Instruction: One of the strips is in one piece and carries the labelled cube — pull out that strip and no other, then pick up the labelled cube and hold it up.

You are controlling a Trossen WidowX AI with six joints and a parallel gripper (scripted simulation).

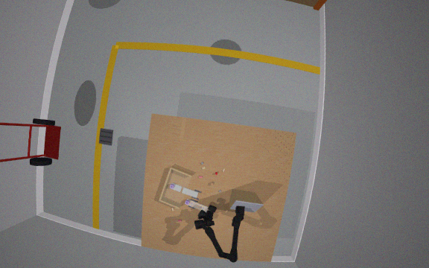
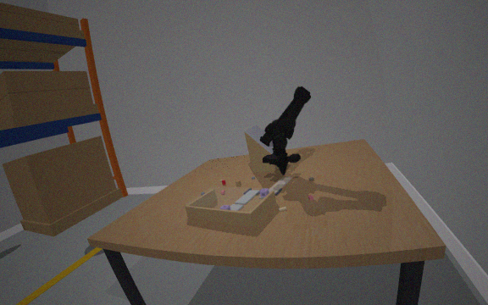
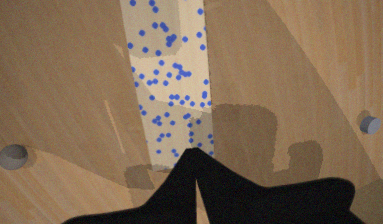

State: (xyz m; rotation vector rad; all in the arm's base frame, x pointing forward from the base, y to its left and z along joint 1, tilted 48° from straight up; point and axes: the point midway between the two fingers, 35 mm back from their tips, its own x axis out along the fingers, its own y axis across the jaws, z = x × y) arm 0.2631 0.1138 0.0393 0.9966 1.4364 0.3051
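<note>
Now: the pale grey strip 170 mm ahead of my gripper tip, 160 mm to the right of it and 20 mm below it. Also, from my gripper tip: red block: 340 mm to the right, 50 mm behind, 20 mm below.
</note>
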